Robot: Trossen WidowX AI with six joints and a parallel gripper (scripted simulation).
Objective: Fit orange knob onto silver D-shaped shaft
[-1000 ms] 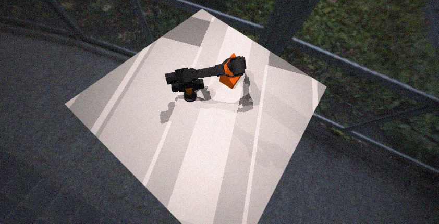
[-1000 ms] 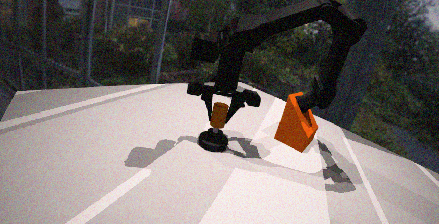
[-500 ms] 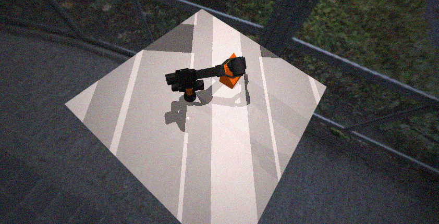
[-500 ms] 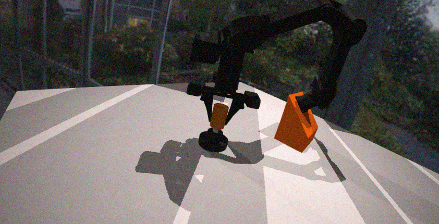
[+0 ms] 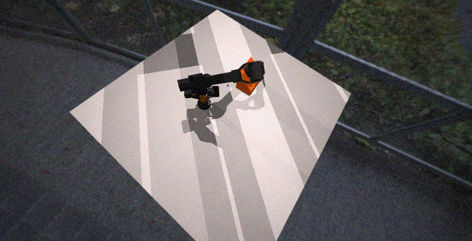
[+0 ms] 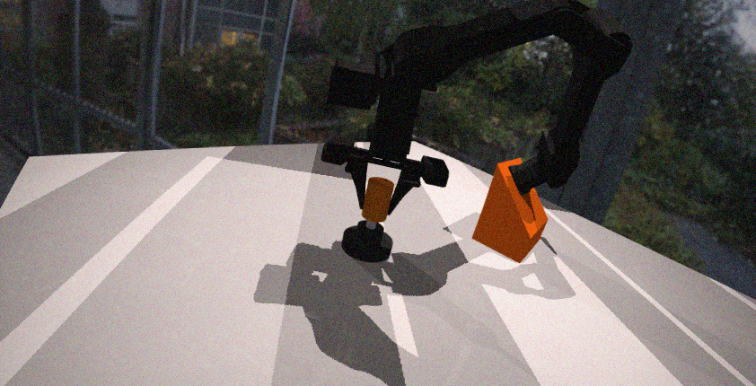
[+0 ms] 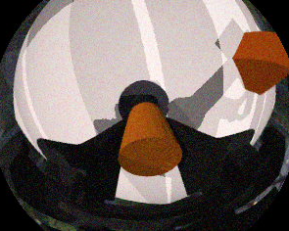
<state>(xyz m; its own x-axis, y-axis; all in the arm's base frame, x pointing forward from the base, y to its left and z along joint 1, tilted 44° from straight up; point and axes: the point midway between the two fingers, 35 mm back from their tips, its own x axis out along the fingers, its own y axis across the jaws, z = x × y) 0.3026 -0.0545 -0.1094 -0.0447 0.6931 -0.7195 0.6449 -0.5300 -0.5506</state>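
The pedestal is 40 mm below my gripper tip. Also, from my gripper tip: orange knob 30 mm above.
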